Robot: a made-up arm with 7 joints.
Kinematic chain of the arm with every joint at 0, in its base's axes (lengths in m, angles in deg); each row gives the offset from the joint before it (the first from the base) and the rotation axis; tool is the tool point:
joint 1: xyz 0 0 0 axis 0 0.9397 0.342
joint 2: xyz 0 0 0 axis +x
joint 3: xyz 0 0 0 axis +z
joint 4: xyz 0.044 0 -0.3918 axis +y
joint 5: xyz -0.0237 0 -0.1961 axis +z
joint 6: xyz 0 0 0 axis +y
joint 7: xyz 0 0 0 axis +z
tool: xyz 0 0 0
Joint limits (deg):
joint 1: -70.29..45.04
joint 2: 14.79..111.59
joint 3: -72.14..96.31
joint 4: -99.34..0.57
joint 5: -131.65..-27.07
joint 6: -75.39..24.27
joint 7: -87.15..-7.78
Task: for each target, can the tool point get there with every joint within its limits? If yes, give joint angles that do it. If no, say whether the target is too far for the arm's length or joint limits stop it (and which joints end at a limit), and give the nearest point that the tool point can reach.
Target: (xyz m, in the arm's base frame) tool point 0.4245 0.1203 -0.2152
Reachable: yes | joints -44.46 49.50 -56.15 -85.92 -115.16 -10.71 -16.30
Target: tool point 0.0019 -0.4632 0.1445
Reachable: no: joint limits stop it (at a limit: joint 1, joint 2, joint 4) | nearest point 0.3895 -0.2200 -0.0712 | short by 0.506 m
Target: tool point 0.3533 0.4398 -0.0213
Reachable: yes | joints -36.96 68.60 2.23 -50.41 -87.40 -24.09 -45.02
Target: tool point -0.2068 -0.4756 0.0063
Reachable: no: joint limits stop it (at a limit: joint 1, joint 2, joint 3, joint 4) | nearest point -0.2031 -0.1425 -0.3790 | short by 0.509 m
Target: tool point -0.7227 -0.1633 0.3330
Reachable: no: too far | nearest point -0.2244 0.3147 0.2364 | short by 0.697 m
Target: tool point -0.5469 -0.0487 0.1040
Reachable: no: joint limits stop it (at a limit: joint 1, joint 2, joint 3, joint 4) | nearest point -0.2447 0.3335 0.1847 | short by 0.494 m
